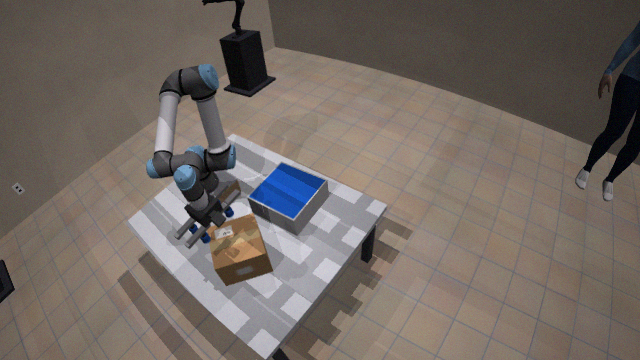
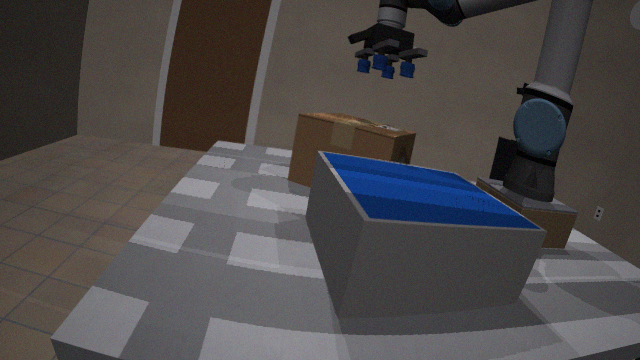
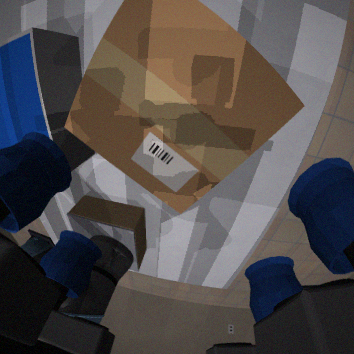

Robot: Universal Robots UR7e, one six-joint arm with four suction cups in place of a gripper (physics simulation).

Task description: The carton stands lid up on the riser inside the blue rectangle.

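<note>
The brown carton (image 1: pixel 241 250) (image 2: pixel 325 150) (image 3: pixel 170 65) stands on the table beside the riser, with its taped face and a barcode label up. The riser is a grey block (image 1: pixel 272 216) (image 2: pixel 430 270) (image 3: pixel 60 75); its top bears the blue rectangle (image 1: pixel 287 191) (image 2: pixel 425 192) (image 3: pixel 15 95) with a thin pale border. No carton is on it. My gripper (image 1: pixel 211 224) (image 2: pixel 385 68) (image 3: pixel 176 235), with four blue suction cups, is open and empty. It hangs above the carton's height with a clear gap, towards the label end. The carton's underside is hidden.
The white and grey table (image 1: pixel 285 305) (image 2: pixel 165 280) bears carton, riser and the arm's base on a small brown plinth (image 2: pixel 552 227) (image 3: pixel 107 212). Shadows and light patches cross the tabletop. A black pedestal (image 1: pixel 245 60) with a dark arm and a person (image 1: pixel 622 115) stand away from the table.
</note>
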